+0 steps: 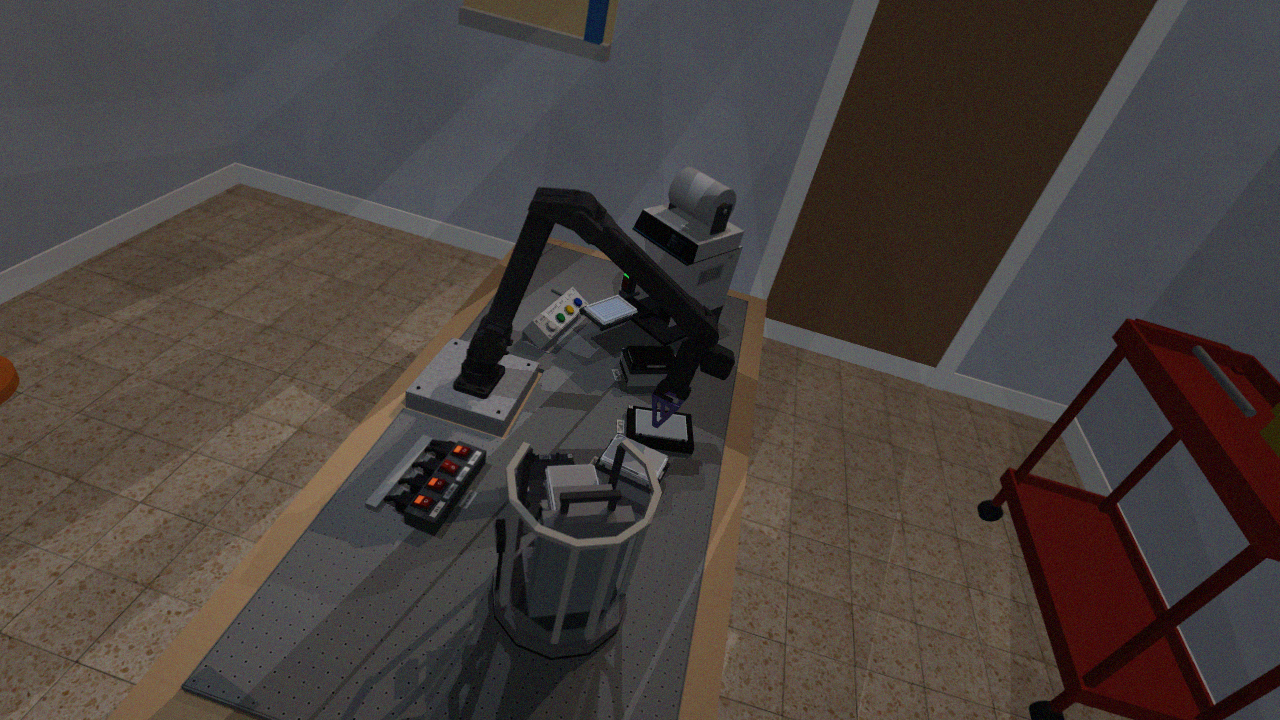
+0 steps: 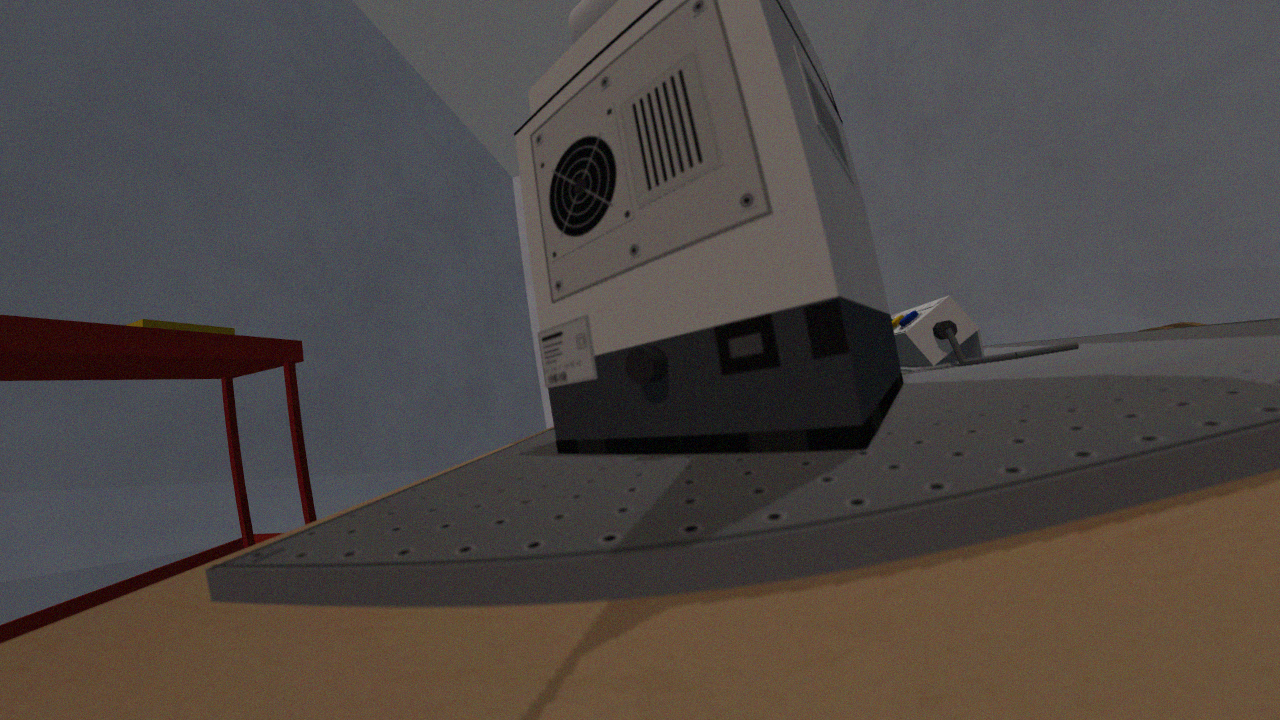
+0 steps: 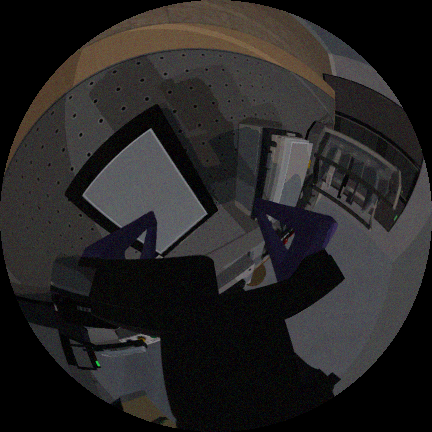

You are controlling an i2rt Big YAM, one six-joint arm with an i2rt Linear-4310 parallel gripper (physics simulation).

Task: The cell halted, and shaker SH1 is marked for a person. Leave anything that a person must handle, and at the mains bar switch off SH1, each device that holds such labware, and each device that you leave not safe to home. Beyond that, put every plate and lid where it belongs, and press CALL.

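My gripper is open and empty, above the near side of a black-framed holder with a pale flat plate or lid in it. A white plate-like piece sits on the neighbouring device. A pale block shows inside a round railed guard; its labware is partly hidden. The mains bar has several switches; three glow orange and one looks darker red. The button panel has white, green, yellow and blue buttons. The SH1 and CALL labels are unreadable.
A black-topped box stands beyond the holder. A tilted pale screen or panel is near the buttons. A tall white instrument stands at the far end. A red cart stands beside the table.
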